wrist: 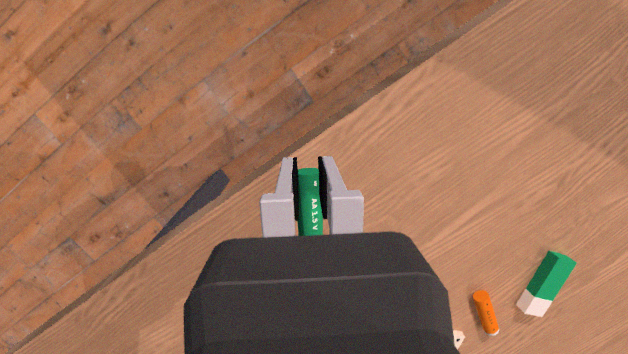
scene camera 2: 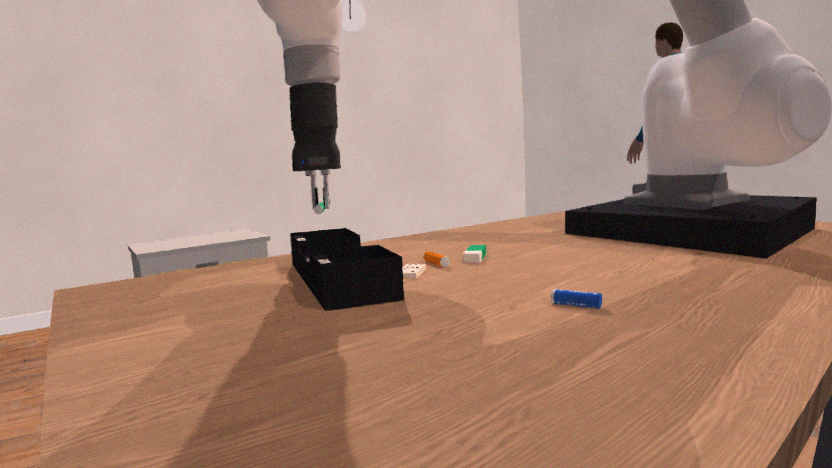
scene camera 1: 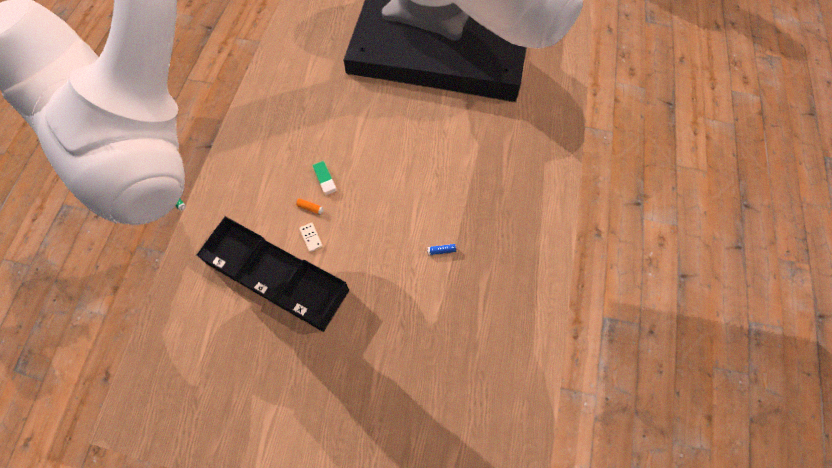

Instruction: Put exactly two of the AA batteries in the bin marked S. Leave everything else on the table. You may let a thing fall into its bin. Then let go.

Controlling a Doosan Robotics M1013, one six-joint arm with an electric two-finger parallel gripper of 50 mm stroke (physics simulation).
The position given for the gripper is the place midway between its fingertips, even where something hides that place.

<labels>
gripper: wrist 308,175; scene camera 2 321,208
black three-part tray: scene camera 2; scene camera 1
same spot on black three-part tray: (scene camera 2: 340,273) = (scene camera 1: 325,317)
</labels>
